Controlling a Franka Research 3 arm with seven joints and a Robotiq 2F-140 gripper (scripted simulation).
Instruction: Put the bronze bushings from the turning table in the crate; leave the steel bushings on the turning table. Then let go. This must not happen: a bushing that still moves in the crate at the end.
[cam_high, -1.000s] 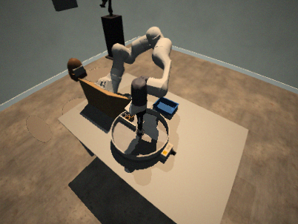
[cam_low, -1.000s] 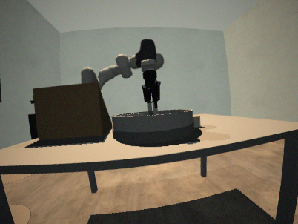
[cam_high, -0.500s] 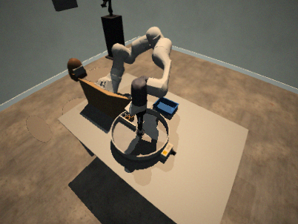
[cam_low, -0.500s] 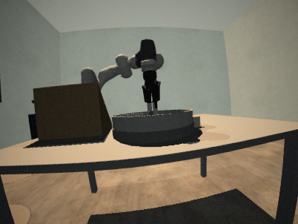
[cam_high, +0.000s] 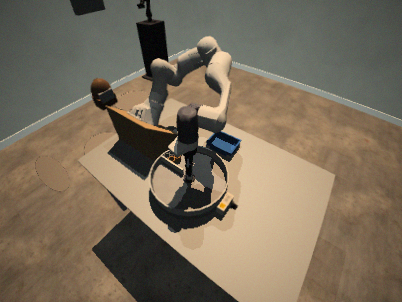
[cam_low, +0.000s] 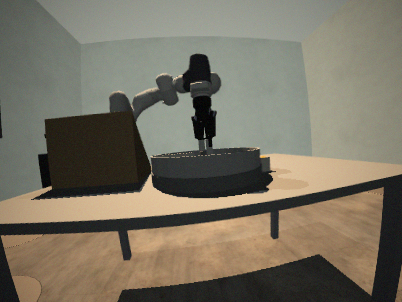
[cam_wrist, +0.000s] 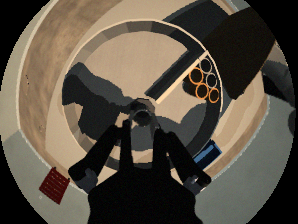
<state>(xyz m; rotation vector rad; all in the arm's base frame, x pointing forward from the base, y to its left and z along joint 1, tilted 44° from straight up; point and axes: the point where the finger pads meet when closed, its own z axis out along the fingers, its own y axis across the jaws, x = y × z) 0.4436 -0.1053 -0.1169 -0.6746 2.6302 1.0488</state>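
My hand is 1 cm past the round grey turning table and 6 cm above it. From my hand the other things lie so: blue crate (2 cm ahead, 36 cm to the left, 9 cm below).
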